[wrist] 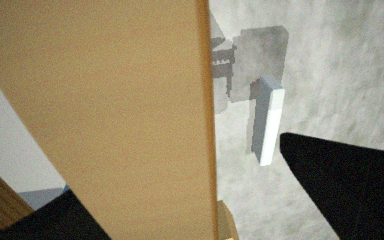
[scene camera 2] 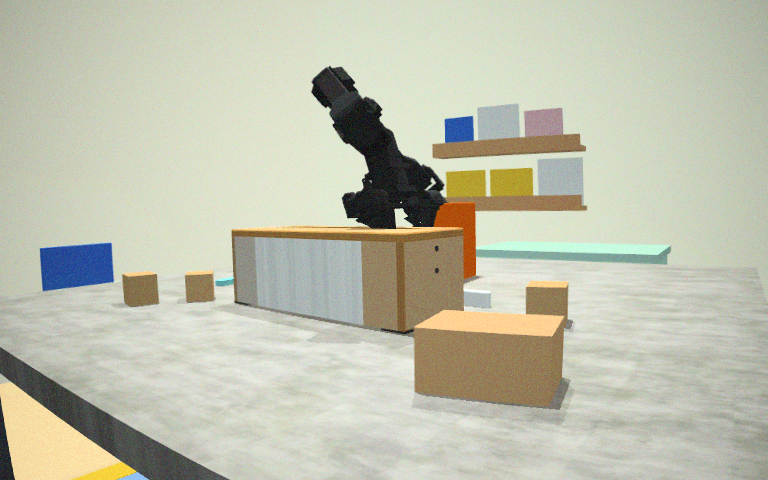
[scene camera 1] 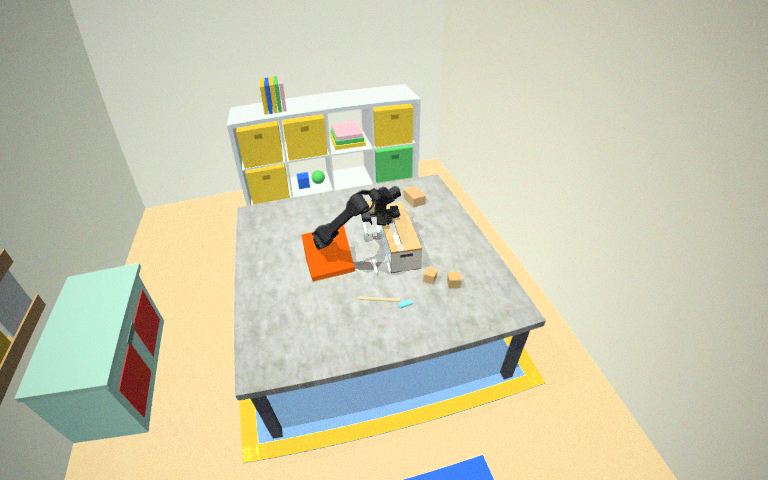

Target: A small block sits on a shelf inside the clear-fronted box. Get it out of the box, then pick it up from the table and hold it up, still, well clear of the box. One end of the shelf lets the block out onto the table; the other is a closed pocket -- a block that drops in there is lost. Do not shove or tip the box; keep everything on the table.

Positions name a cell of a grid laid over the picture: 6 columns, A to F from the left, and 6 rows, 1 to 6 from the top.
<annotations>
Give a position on a tan cube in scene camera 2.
E4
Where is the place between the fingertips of my gripper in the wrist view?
D4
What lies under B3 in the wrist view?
A wooden box.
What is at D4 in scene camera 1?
A wooden box.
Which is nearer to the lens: the wooden box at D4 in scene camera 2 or the tan cube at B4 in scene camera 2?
The wooden box.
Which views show the wooden box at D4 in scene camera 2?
The wrist view, scene camera 2 and scene camera 1: all of them.
</annotations>
